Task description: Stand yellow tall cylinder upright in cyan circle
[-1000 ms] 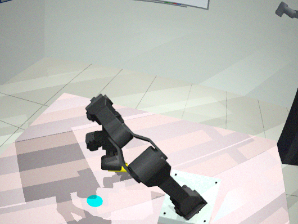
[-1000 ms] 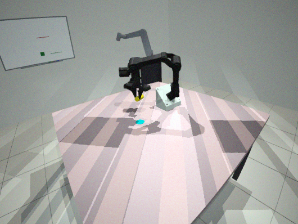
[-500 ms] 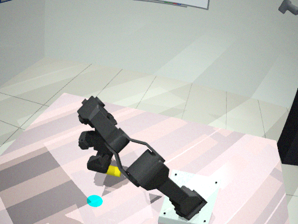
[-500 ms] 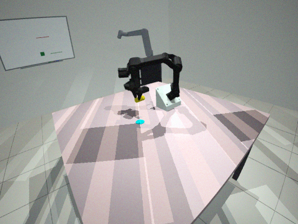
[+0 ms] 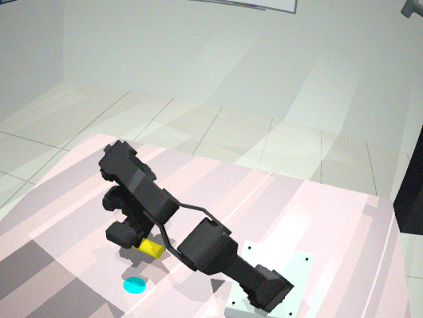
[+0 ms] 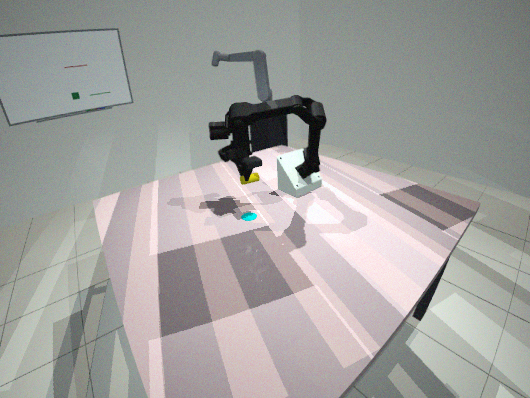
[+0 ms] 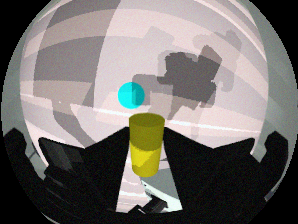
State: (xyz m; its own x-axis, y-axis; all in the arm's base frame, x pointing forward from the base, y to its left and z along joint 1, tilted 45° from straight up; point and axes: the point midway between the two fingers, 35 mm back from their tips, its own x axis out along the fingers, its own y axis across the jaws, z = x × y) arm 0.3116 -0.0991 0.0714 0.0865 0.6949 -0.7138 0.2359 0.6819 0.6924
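Right now the cyan circle is 2 cm ahead of my gripper tip, 3 cm to the left of it and 14 cm below it. The rest, counted from my gripper tip: yellow tall cylinder (2 cm behind).
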